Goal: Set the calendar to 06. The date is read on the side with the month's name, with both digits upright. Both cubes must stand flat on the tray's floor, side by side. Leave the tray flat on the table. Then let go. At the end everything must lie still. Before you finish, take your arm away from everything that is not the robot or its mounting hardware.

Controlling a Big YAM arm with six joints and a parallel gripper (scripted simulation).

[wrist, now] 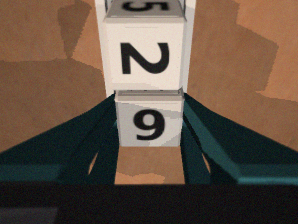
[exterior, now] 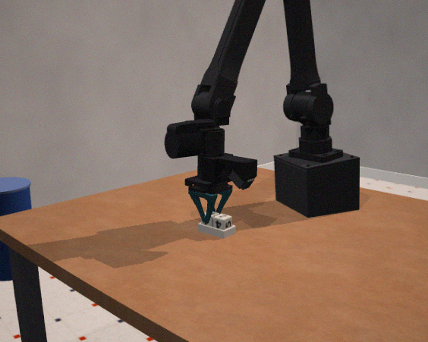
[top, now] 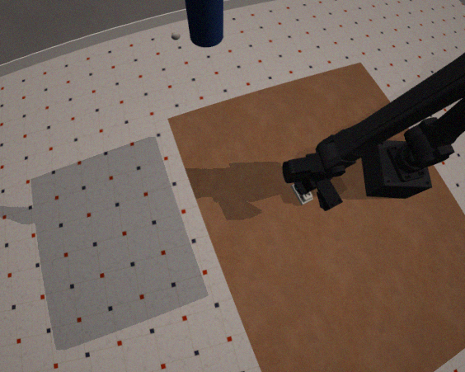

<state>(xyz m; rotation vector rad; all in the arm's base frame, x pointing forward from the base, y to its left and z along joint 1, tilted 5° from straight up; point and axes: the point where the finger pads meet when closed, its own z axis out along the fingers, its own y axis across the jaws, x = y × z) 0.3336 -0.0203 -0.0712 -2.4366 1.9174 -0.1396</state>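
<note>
Now: hand 1 cm above the white digit cube. The rest, counted from my hand: white tray (2 cm to the left, 2 cm below, 1 cm behind).
</note>
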